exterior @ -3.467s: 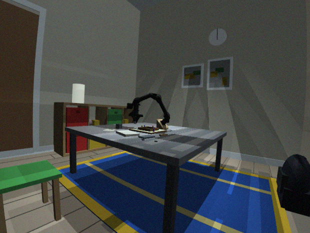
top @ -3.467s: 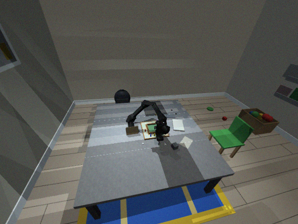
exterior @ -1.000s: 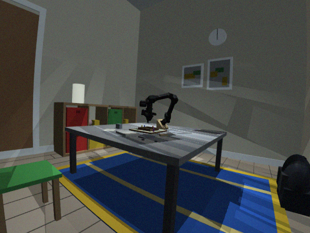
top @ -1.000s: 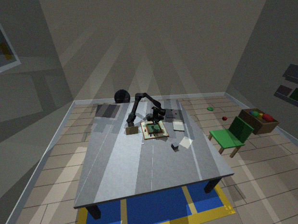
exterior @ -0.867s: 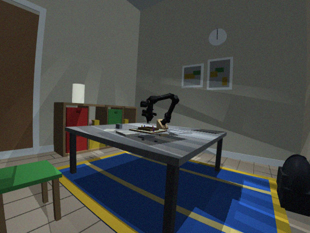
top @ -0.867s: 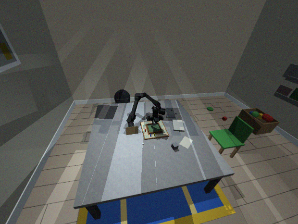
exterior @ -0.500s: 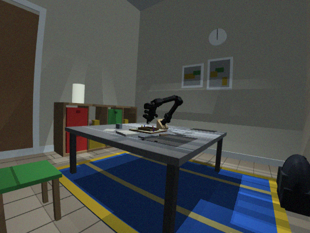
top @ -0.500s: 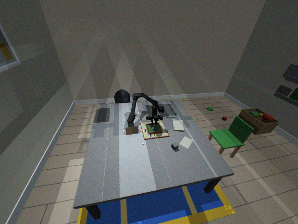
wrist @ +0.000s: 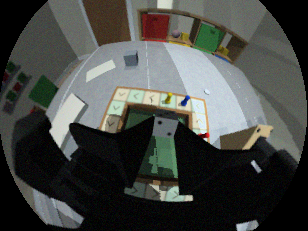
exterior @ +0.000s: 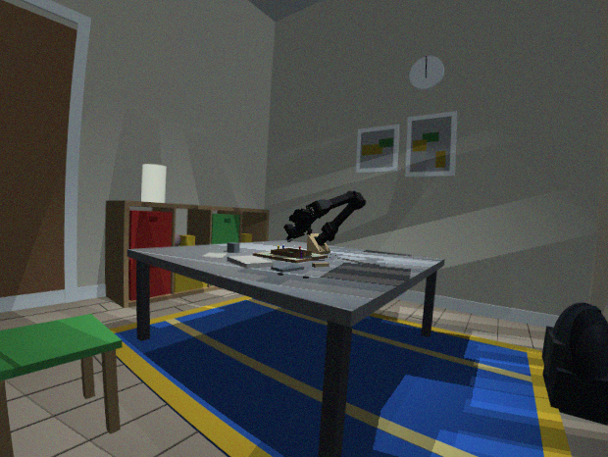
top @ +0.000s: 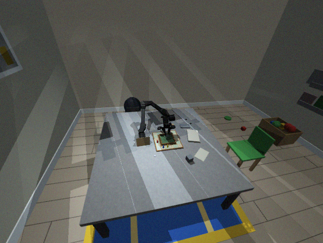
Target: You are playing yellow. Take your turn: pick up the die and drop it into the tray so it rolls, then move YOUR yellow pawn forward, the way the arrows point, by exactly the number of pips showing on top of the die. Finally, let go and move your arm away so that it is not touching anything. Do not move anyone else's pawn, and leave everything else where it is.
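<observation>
Now: the yellow pawn 80 mm to the right of my gripper tip, 60 mm below it and 10 mm behind it. The rest, counted from my gripper tip: grey tile: 290 mm ahead, 250 mm to the left, 90 mm below; then green tray: 80 mm below, 30 mm to the left, 10 mm ahead; then grey cube: 270 mm to the right, 160 mm ahead, 70 mm below.
</observation>
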